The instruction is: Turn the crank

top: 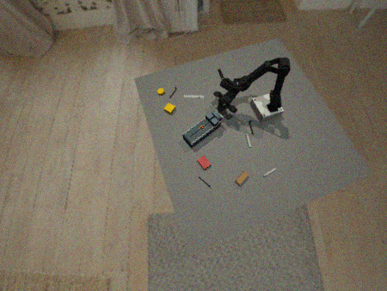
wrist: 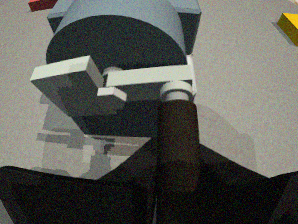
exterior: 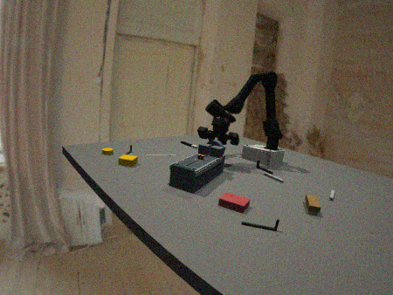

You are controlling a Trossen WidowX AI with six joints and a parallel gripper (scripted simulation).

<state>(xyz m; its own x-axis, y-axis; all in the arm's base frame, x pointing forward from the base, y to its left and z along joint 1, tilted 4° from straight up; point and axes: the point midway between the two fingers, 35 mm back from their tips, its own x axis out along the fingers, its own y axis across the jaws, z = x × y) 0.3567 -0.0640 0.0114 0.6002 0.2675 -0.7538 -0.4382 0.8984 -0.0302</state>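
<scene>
Now: the dark handle 20 mm behind my gripper tip, 10 mm to the right of it and 30 mm above it. The rest, counted from my gripper tip: red pointer 130 mm ahead, 100 mm to the left, 10 mm above; yellow block 320 mm ahead, 130 mm to the right, 50 mm below; red block 170 mm ahead, 310 mm to the left, 60 mm below.
</scene>
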